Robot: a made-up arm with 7 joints.
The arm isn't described. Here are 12 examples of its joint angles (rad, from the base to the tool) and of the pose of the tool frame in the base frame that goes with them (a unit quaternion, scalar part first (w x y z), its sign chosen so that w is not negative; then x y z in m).
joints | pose
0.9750 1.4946 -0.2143 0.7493 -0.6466 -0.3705 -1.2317 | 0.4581 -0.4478 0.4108 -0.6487 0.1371 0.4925 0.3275
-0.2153 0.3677 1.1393 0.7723 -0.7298 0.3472 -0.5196 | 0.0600 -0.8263 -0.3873 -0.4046 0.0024 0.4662 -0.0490
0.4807 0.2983 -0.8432 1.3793 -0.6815 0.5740 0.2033 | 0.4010 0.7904 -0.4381 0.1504 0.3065 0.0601 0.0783
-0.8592 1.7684 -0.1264 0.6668 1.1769 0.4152 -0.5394 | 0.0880 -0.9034 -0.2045 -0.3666 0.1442 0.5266 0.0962
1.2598 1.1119 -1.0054 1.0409 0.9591 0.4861 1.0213 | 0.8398 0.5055 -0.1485 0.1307 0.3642 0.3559 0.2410
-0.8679 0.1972 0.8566 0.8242 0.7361 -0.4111 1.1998 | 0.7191 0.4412 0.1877 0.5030 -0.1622 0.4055 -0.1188
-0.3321 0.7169 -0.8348 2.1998 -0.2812 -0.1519 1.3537 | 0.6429 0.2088 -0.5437 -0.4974 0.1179 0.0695 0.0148
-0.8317 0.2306 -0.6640 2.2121 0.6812 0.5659 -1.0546 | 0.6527 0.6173 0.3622 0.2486 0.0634 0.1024 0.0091
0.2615 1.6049 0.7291 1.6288 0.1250 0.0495 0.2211 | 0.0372 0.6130 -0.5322 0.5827 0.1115 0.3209 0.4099
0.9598 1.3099 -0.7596 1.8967 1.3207 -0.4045 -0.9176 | 0.5790 0.1627 -0.1673 0.7812 0.2606 0.2489 0.2202
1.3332 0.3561 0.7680 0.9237 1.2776 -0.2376 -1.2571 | 0.3778 -0.4600 0.5589 0.5773 0.2754 0.3924 0.2657
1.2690 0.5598 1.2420 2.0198 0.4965 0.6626 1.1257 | 0.3701 0.0398 -0.6649 0.6475 -0.0341 0.3987 0.2740
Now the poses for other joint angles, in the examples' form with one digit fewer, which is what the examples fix.
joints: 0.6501 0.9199 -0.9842 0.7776 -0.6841 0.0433 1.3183
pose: 0.344 0.811 -0.013 -0.473 0.342 0.345 -0.005
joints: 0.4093 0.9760 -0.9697 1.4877 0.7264 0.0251 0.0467
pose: 0.742 0.611 -0.186 0.204 0.285 0.231 -0.003
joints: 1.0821 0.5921 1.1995 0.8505 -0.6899 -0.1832 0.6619
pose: 0.424 0.436 -0.148 0.780 0.162 0.532 0.167
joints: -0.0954 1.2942 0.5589 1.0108 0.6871 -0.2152 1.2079
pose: 0.662 0.599 -0.347 0.286 0.201 0.504 0.200
